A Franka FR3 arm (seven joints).
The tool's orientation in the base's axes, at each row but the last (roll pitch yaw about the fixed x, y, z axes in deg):
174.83, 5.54, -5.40
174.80, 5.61, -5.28
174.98, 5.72, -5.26
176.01, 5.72, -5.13
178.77, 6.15, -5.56
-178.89, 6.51, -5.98
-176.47, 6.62, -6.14
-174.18, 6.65, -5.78
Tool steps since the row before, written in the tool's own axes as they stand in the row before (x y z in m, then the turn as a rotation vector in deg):
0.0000, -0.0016, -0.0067, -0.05, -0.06, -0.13
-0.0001, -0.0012, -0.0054, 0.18, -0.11, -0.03
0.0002, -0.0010, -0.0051, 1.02, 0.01, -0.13
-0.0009, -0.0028, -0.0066, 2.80, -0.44, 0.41
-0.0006, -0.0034, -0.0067, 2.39, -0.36, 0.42
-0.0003, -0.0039, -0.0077, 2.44, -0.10, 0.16
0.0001, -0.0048, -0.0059, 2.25, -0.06, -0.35
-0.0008, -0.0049, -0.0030, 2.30, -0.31, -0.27
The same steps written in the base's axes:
0.0008, 0.0021, 0.0065, -0.03, 0.07, 0.13
0.0006, 0.0016, 0.0053, 0.19, 0.10, 0.00
0.0008, 0.0014, 0.0049, 1.02, -0.09, 0.03
0.0000, 0.0033, 0.0064, 2.77, 0.16, -0.72
0.0005, 0.0035, 0.0067, 2.35, 0.12, -0.68
0.0010, 0.0037, 0.0078, 2.40, -0.15, -0.43
0.0013, 0.0043, 0.0061, 2.27, -0.21, 0.09
0.0001, 0.0046, 0.0036, 2.34, 0.05, 0.03

